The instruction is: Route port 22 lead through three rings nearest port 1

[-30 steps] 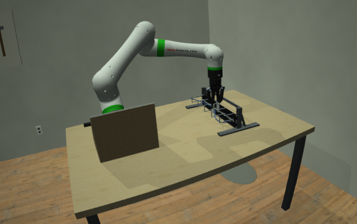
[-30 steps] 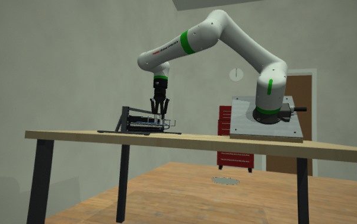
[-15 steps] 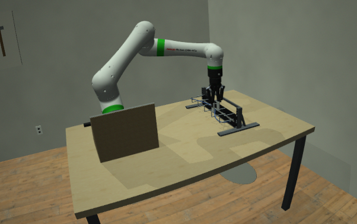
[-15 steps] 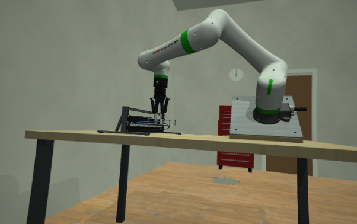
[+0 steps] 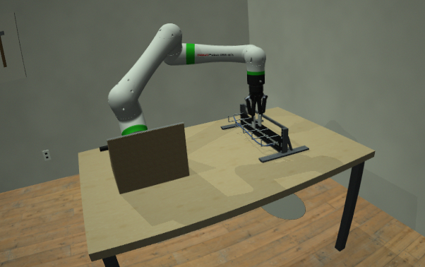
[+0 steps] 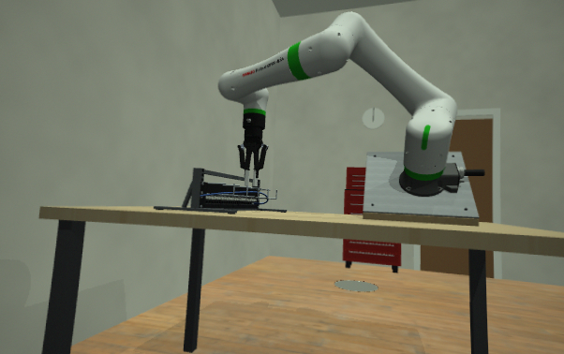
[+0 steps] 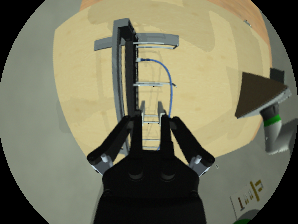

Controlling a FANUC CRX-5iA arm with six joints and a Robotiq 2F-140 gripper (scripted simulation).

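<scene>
Right now my hand is 60 mm short of the black rack, 40 mm to the right of it and 70 mm above it.
</scene>
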